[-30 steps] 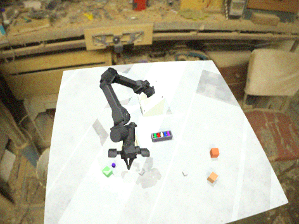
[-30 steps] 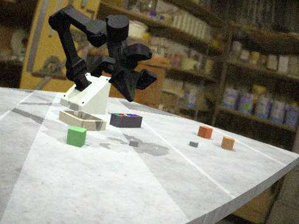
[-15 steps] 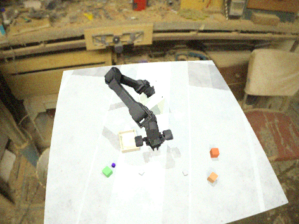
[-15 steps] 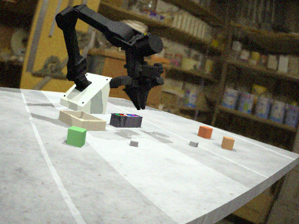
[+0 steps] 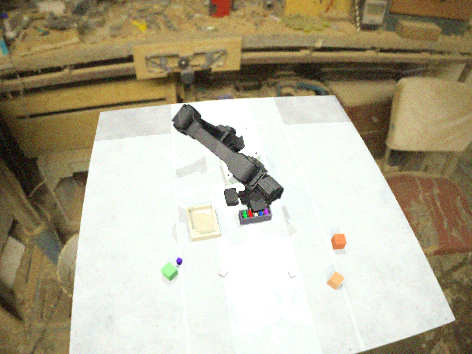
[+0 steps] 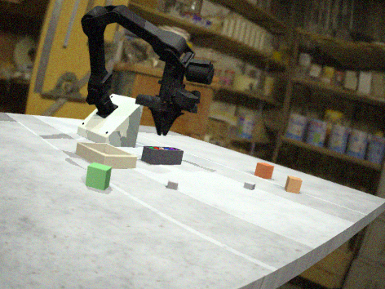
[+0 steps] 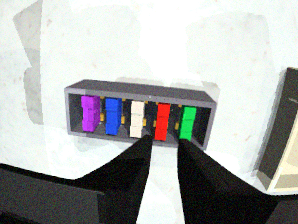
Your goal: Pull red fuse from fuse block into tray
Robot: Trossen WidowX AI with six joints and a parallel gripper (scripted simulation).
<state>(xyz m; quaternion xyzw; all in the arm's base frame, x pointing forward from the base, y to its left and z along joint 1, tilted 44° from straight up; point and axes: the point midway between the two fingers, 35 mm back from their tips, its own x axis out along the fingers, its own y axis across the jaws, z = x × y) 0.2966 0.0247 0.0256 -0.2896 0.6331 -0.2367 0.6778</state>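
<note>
My gripper tip is 5 cm above the red fuse. Also, from my gripper tip: blue fuse: 5 cm below, 4 cm to the left; green fuse: 5 cm below, 2 cm to the right; white fuse: 5 cm below, 2 cm to the left.
</note>
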